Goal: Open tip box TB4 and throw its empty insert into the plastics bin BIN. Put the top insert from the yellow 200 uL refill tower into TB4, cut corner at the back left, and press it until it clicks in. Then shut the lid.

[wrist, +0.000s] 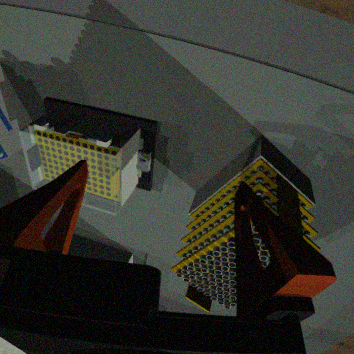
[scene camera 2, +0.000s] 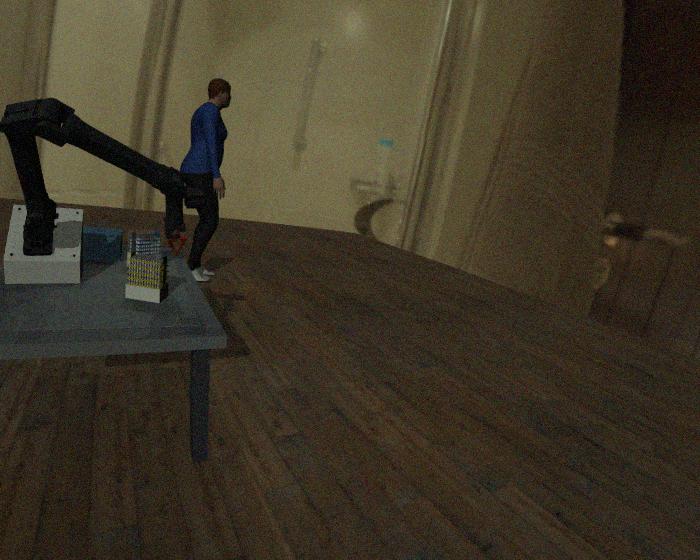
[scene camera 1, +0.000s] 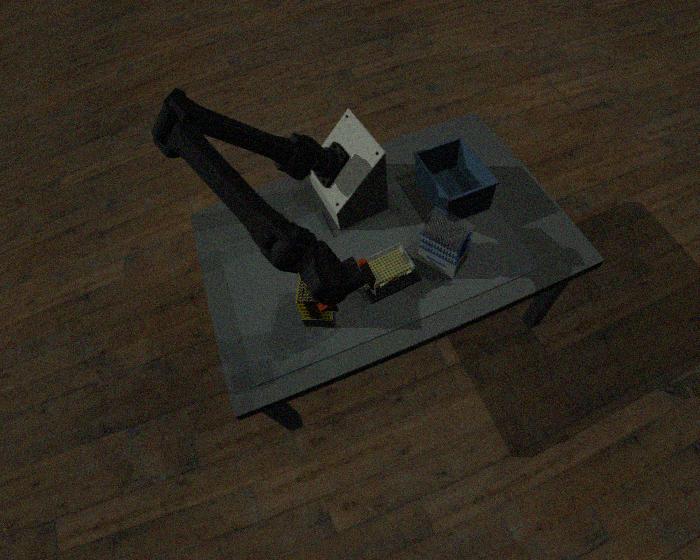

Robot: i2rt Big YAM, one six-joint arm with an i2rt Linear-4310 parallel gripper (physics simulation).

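The tip box [scene camera 1: 392,269] [wrist: 75,160], with a yellow perforated insert and clear plastic around it, stands mid-table. No TB4 label is legible, and I cannot tell its lid's state for sure. The yellow refill tower [scene camera 1: 311,315] [scene camera 2: 145,273] [wrist: 205,262] stands left of it in scene camera 1, its stacked inserts full of tips. My gripper [scene camera 1: 345,284] [scene camera 2: 176,244] [wrist: 163,177] is open and empty, above the tower and the gap beside the tip box. One finger hides part of the tower in the wrist view. The blue bin [scene camera 1: 432,179] [scene camera 2: 102,245] stands at the back right in scene camera 1.
A blue-and-white tip rack stack [scene camera 1: 443,246] [scene camera 2: 144,240] [wrist: 5,122] stands between tip box and bin. The white sloped arm mount [scene camera 1: 356,137] [scene camera 2: 43,271] stands at the table's back. The table's [scene camera 1: 251,356] front edge passes beyond the boxes. A person [scene camera 2: 204,140] stands behind the table in scene camera 2.
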